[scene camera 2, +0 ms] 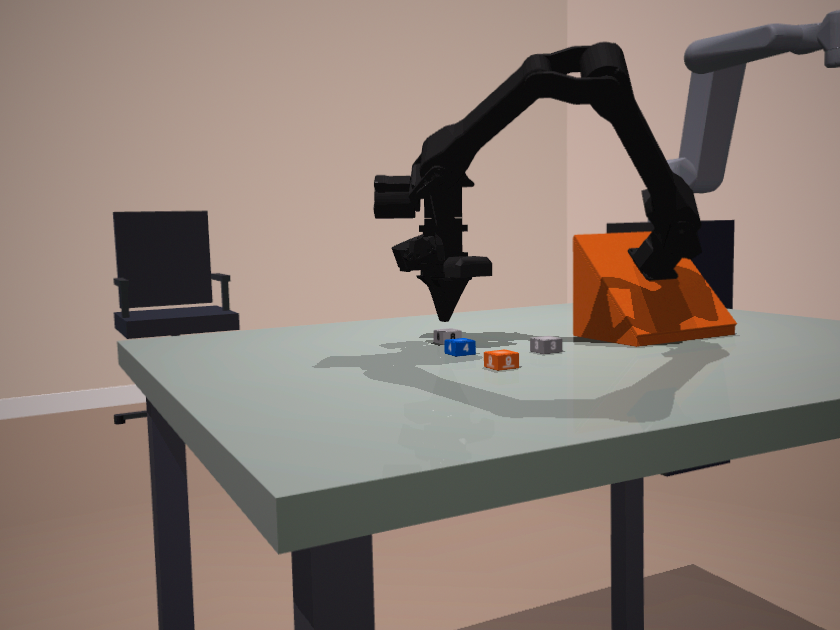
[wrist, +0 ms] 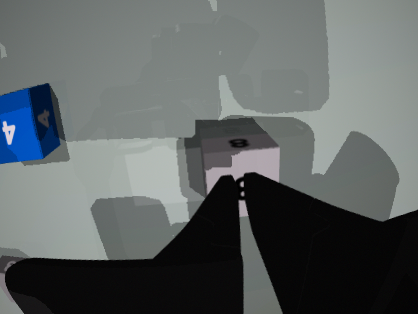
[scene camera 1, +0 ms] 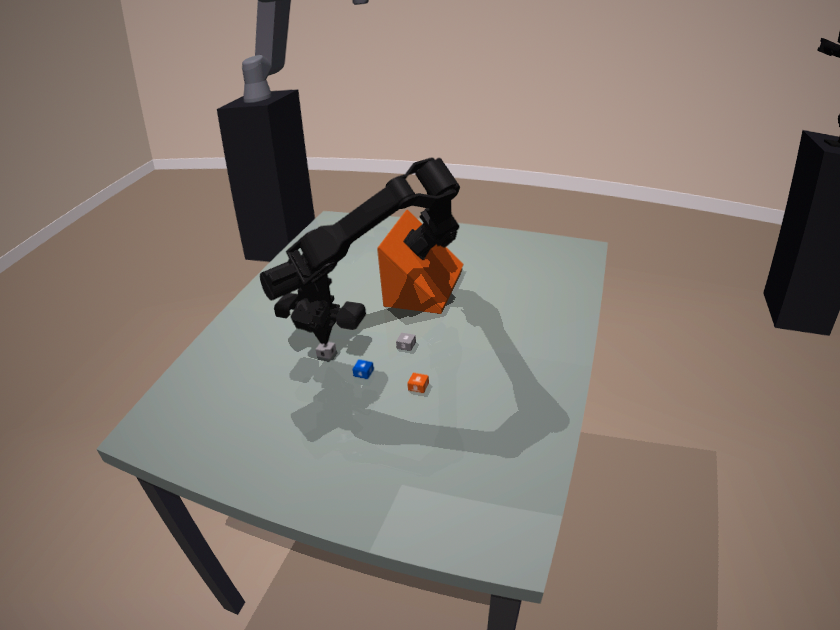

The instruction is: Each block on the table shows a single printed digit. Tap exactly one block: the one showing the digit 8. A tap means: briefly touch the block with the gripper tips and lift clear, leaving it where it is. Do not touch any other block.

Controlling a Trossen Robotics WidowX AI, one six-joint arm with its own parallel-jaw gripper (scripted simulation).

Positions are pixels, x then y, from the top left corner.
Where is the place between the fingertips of my gripper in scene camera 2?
At 444,321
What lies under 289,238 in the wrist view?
My gripper.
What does my gripper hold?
Nothing.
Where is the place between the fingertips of my gripper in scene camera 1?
324,343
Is my gripper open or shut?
Shut.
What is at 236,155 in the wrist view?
A pale grey block.
